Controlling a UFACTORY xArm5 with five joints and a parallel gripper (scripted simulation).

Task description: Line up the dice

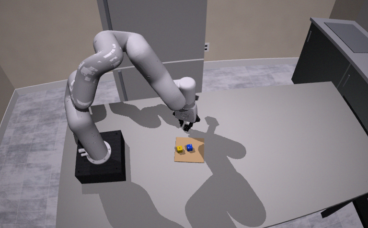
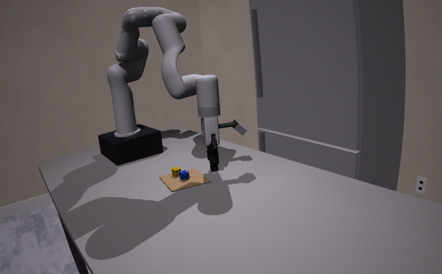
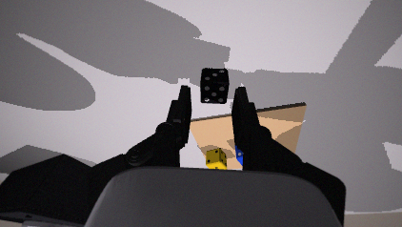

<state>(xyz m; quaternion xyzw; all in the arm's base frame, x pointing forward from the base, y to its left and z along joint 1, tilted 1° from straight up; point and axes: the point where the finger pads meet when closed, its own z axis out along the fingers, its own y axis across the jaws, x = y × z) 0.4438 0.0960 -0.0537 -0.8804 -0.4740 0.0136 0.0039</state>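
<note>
The black die lies 4 cm below my hand. The rest, counted from my hand: blue die 2 cm behind, 12 cm to the right, 3 cm below; mat 2 cm behind, 12 cm to the right, 5 cm below; yellow die 6 cm behind, 12 cm to the right, 3 cm below.
</note>
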